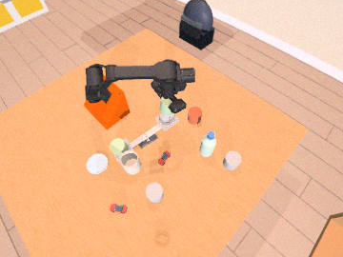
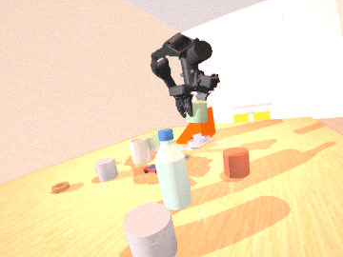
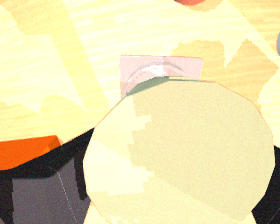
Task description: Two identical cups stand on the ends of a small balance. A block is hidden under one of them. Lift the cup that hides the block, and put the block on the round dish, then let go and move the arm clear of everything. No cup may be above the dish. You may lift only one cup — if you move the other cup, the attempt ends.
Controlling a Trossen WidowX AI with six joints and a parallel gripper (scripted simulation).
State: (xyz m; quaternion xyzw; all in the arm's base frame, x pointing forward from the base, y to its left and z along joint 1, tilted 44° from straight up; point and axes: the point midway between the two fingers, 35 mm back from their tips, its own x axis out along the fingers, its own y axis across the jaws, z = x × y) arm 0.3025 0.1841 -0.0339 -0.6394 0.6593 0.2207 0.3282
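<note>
My gripper tip is now 2 cm to the right of the pale green cup and 1 cm below it. From my gripper tip the other things lie so: red cylinder (13 cm below, 12 cm to the left, 5 cm ahead); balance beam (13 cm to the right, 13 cm below, 2 cm behind); pale block (8 cm below, 1 cm to the right).
</note>
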